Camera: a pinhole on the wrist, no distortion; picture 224 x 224 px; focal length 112.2 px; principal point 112.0 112.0 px. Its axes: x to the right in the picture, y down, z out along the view. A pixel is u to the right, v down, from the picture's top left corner.
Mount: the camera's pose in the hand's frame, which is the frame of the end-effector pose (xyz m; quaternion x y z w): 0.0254 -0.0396 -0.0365 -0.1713 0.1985 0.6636 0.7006
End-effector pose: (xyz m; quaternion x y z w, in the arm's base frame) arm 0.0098 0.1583 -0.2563 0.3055 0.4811 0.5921 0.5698
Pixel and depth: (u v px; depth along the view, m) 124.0 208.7 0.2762
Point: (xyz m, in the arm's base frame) 0.1641 0.0258 -0.0243
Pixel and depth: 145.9 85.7 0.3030
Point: 0.0804 0.3303 -0.0437
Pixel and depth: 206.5 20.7 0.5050
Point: -0.1218 0.7227 0.2263
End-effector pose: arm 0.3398 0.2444 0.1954 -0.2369 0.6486 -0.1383 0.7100
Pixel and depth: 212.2 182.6 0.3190
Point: 0.3781 0.6558 0.1306
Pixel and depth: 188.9 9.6 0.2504
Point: 0.4344 0.3079 -0.1479
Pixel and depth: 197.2 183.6 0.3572
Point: 0.4139 0.6829 0.1498
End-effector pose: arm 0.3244 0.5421 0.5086 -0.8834 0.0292 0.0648 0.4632
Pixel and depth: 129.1 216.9 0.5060
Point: -0.1564 0.6678 0.1057
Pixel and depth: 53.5 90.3 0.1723
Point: 0.3774 0.6899 0.4377
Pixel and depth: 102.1 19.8 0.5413
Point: 0.7570 0.8176 0.0545
